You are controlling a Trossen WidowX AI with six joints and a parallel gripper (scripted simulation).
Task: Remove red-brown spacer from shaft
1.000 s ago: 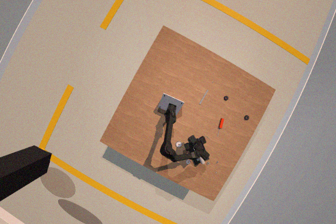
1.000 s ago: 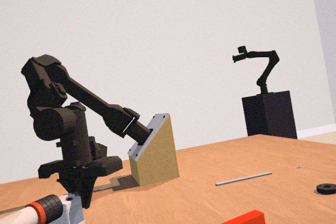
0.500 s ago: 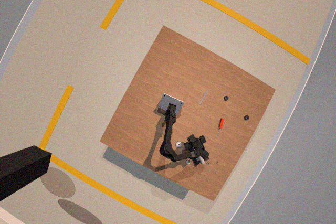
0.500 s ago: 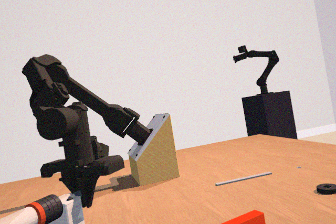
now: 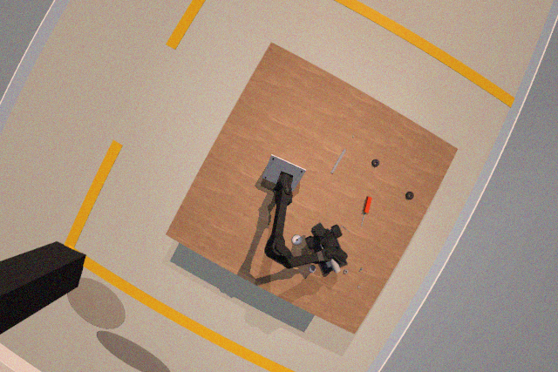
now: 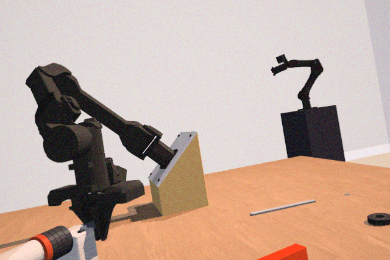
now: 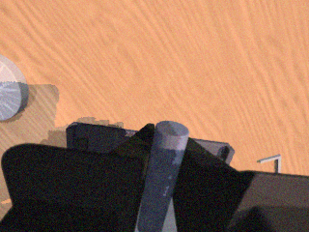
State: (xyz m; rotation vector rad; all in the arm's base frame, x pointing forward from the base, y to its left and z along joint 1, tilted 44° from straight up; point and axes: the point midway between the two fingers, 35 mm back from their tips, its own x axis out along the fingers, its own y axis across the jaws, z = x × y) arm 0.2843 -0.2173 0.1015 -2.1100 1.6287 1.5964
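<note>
My gripper tip is now 5 cm short of the blue-grey shaft, 6 cm to the left of it and 3 cm below it. The rest, counted from my gripper tip: black collar 8 cm ahead, 8 cm to the right, 3 cm above; then orange-red ring 9 cm ahead, 9 cm to the right, 3 cm above; then black spacer 7 cm ahead, 8 cm to the right, 3 cm above.
</note>
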